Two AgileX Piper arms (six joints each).
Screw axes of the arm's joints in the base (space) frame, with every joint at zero. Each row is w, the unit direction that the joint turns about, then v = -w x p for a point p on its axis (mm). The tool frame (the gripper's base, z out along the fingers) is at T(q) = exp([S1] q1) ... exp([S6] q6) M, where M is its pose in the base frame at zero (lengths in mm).
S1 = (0, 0, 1, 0.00, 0.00, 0.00)
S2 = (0, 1, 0, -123.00, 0.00, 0.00)
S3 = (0, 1, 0, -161.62, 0.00, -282.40)
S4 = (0.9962, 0, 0.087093, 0.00, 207.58, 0.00)
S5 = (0, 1, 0, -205.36, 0.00, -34.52)
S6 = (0.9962, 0, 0.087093, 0.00, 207.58, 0.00)
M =
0.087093 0 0.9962 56.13
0 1 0 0.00
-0.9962 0 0.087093 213.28
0 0 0 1
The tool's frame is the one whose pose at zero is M.
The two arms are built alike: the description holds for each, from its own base.
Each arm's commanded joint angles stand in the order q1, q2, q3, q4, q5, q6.
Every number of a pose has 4 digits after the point.
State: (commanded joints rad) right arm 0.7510 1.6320 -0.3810 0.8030 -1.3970 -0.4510; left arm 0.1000 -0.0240 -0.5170 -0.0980 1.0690 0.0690
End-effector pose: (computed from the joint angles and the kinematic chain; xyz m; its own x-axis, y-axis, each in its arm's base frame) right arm 0.2185 0.1157 0.1911 0.1036 -0.1642 -0.9810 0.0602 0.9855 -0.1586; left arm -0.0104 -0.0089 0.2815 -0.4231 -0.0207 -0.9059 -0.0130 0.9998 -0.0167
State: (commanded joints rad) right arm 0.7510 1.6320 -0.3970 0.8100 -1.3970 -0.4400; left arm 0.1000 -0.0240 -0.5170 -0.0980 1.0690 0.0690
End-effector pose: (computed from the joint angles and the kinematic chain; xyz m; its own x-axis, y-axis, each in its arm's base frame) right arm 0.2209 0.1174 0.1939 0.1129 -0.1413 -0.9835 0.0668 0.9887 -0.1344; left arm -0.0104 -0.0089 0.2815 -0.4231 -0.0207 -0.9059 -0.0130 0.9998 -0.0167
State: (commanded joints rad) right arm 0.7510 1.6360 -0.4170 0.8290 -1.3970 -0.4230; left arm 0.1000 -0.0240 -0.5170 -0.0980 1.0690 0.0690
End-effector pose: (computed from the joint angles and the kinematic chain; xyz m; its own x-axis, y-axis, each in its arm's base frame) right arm 0.2241 0.1188 0.1961 0.1182 -0.1100 -0.9869 0.0826 0.9915 -0.1006; left arm -0.0104 -0.0089 0.2815 -0.4231 -0.0207 -0.9059 -0.0130 0.9998 -0.0167
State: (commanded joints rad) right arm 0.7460 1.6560 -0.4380 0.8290 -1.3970 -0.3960; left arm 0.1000 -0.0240 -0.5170 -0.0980 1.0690 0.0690
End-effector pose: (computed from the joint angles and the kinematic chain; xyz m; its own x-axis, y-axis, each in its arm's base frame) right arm 0.2290 0.1216 0.1951 0.1207 -0.0831 -0.9892 0.0844 0.9937 -0.0732; left arm -0.0104 -0.0089 0.2815 -0.4231 -0.0207 -0.9059 -0.0130 0.9998 -0.0167
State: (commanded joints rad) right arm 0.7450 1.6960 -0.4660 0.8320 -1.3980 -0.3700; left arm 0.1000 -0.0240 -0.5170 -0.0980 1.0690 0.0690
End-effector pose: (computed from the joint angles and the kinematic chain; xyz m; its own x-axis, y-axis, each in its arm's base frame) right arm 0.2354 0.1269 0.1902 0.1140 -0.0649 -0.9914 0.0848 0.9949 -0.0554; left arm -0.0104 -0.0089 0.2815 -0.4231 -0.0207 -0.9059 -0.0130 0.9998 -0.0167
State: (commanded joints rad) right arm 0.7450 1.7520 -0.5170 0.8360 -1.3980 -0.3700; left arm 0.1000 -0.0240 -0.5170 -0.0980 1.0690 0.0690
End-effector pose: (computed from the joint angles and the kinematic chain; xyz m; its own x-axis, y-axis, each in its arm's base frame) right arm 0.2458 0.1362 0.1846 0.1090 -0.0675 -0.9917 0.0882 0.9944 -0.0580; left arm -0.0104 -0.0089 0.2815 -0.4231 -0.0207 -0.9059 -0.0130 0.9998 -0.0167
